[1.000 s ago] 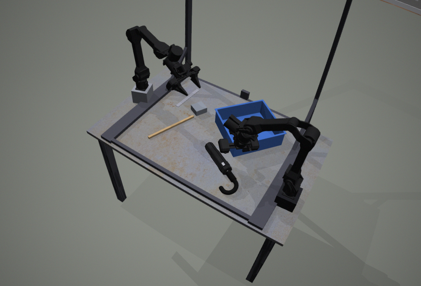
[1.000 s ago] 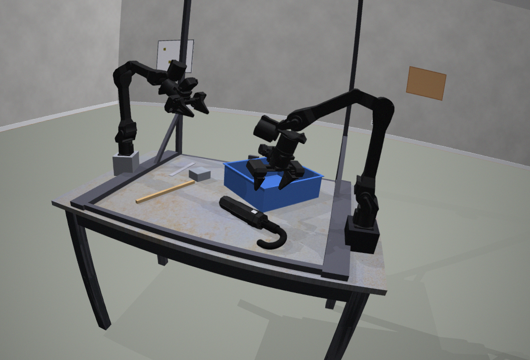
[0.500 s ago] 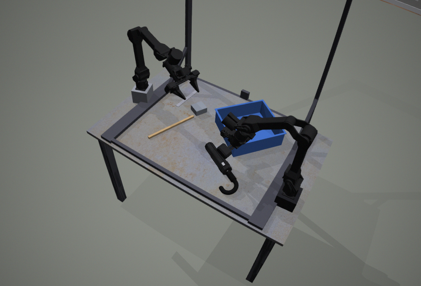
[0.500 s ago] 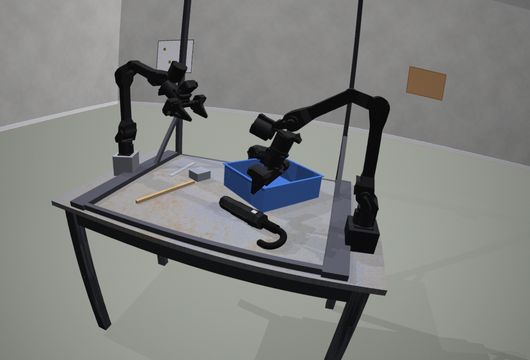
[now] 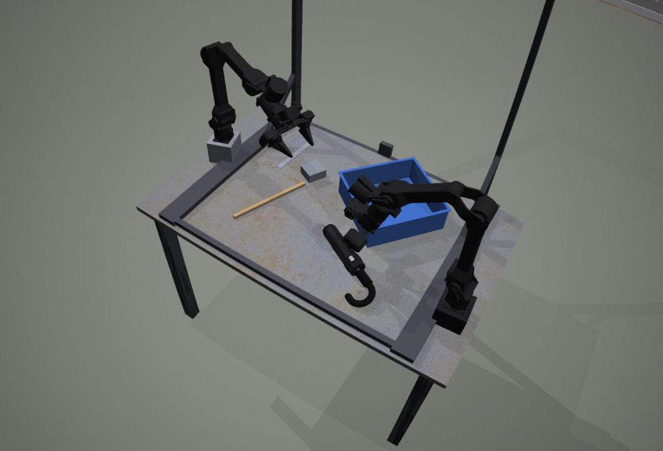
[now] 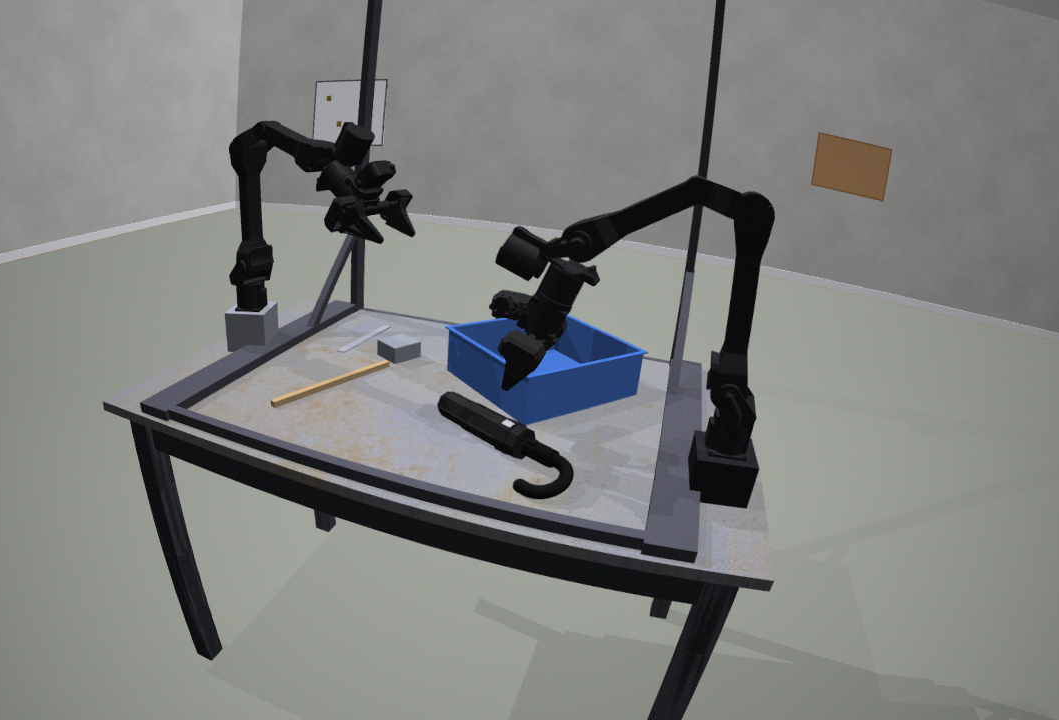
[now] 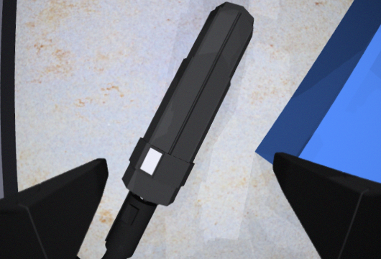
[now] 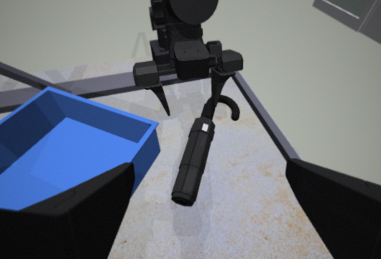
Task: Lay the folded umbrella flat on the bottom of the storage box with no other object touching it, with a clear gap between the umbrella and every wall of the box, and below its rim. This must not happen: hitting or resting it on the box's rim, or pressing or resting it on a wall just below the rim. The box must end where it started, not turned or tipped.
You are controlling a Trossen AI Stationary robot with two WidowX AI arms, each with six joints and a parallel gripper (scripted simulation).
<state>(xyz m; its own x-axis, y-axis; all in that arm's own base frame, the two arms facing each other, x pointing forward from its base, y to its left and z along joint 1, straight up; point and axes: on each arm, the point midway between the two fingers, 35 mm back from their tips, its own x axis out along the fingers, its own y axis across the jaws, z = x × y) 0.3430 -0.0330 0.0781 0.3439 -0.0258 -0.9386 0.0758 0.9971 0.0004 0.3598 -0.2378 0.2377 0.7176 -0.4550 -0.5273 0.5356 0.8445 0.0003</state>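
The umbrella lies 13 cm below my left hand, 4 cm ahead of it and 2 cm to the right of it. From my left hand the other things lie so: grey block: 39 cm to the right, 21 cm behind, 13 cm below; then blue storage box: 27 cm behind, 10 cm below, 7 cm to the right; then wooden stick: 40 cm to the right, 15 cm below.
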